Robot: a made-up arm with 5 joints.
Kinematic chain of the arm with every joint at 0, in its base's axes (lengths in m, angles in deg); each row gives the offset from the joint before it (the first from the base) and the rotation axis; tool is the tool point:
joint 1: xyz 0 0 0.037 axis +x
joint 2: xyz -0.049 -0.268 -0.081 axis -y
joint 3: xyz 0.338 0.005 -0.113 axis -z
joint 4: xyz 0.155 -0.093 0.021 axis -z
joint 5: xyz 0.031 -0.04 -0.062 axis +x
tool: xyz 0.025 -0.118 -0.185
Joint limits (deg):
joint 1: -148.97..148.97
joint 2: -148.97..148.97
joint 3: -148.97..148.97
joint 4: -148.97..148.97
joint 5: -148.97..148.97
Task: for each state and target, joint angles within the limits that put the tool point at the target. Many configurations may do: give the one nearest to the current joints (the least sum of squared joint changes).
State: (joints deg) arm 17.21 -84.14 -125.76 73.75 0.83
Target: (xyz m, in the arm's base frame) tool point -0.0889 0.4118 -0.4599
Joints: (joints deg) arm 46.43 -56.95 -139.61 63.79 -0.13
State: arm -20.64 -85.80 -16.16 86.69 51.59
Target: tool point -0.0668 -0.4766 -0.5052
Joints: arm -10.78 -49.72 -13.54 106.92 14.95
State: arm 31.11 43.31 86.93 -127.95 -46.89
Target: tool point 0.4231 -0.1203 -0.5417
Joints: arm 63.80 21.78 96.67 -131.93 -35.24
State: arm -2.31 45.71 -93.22 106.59 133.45
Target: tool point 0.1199 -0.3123 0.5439
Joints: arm 17.69 83.58 -59.66 121.06 138.36
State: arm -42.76 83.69 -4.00 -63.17 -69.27
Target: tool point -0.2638 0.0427 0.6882
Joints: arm -24.21 109.21 -17.36 -78.37 -93.46
